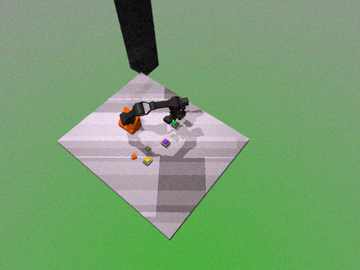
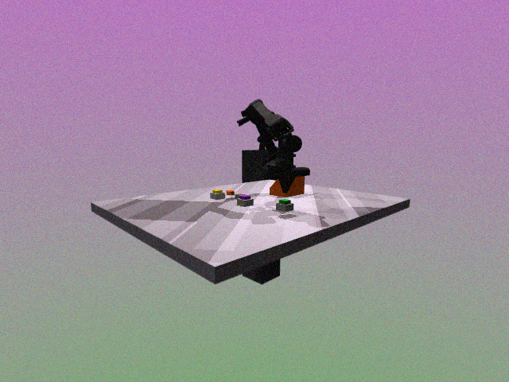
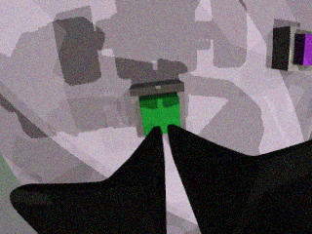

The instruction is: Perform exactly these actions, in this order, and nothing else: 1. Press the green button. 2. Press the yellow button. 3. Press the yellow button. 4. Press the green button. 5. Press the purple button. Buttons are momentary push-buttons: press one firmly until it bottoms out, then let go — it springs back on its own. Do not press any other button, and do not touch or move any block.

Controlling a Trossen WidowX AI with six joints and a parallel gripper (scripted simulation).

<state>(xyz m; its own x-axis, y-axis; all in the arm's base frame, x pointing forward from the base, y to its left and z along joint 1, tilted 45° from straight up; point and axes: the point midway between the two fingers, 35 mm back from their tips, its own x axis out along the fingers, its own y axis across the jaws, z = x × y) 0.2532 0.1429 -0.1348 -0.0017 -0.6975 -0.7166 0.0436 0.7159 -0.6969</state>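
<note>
My gripper tip is now 3 cm above the green button. Also, from my gripper tip: purple button 17 cm to the right, 4 cm ahead, 3 cm below; yellow button 36 cm to the right, 4 cm ahead, 3 cm below; small orange block 39 cm to the right, 7 cm behind, 6 cm below.
</note>
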